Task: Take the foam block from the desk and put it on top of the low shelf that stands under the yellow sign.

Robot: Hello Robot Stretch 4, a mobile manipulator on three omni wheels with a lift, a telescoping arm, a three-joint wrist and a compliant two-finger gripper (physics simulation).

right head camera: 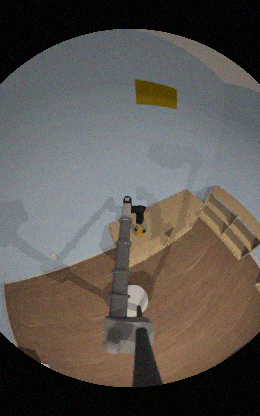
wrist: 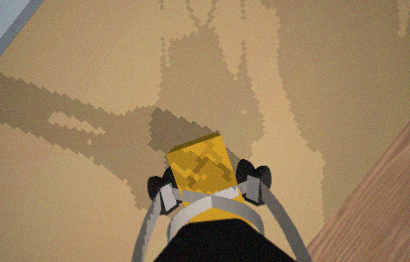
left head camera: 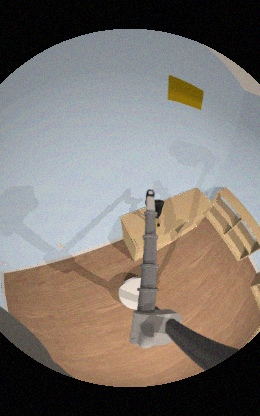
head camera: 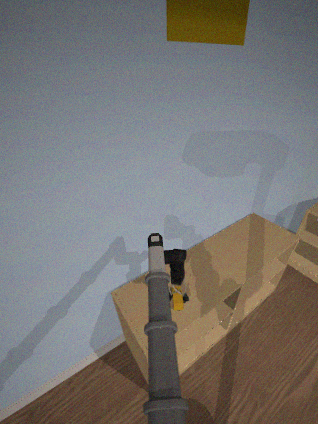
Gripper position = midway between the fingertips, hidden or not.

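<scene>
Visible: a yellow sign [right head camera: 146, 92], [left head camera: 179, 90]; a yellow foam block [wrist: 202, 165]; my gripper [wrist: 209, 177].
</scene>
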